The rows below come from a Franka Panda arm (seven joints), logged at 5 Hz.
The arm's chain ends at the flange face. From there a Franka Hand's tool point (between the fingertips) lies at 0.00 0.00 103.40 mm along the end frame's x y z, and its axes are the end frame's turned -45 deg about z.
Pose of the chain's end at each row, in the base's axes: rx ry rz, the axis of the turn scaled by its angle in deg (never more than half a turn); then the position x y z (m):
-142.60 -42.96 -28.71 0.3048 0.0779 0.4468
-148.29 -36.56 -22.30 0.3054 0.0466 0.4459
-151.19 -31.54 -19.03 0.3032 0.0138 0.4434
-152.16 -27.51 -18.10 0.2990 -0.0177 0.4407
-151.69 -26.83 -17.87 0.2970 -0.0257 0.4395
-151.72 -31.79 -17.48 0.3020 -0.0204 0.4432
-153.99 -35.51 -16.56 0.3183 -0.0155 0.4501
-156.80 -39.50 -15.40 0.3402 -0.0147 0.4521
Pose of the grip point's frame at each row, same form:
-120.94 -98.87 -43.19 0.3255 0.1345 0.3627
-127.83 -94.07 -35.38 0.3221 0.0963 0.3568
-131.99 -89.98 -31.49 0.3180 0.0602 0.3522
-134.34 -86.40 -30.53 0.3139 0.0280 0.3491
-134.14 -85.56 -30.60 0.3117 0.0209 0.3483
-132.11 -90.23 -29.76 0.3150 0.0250 0.3512
-132.54 -94.49 -27.42 0.3302 0.0252 0.3558
-133.30 -99.14 -24.49 0.3511 0.0201 0.3553

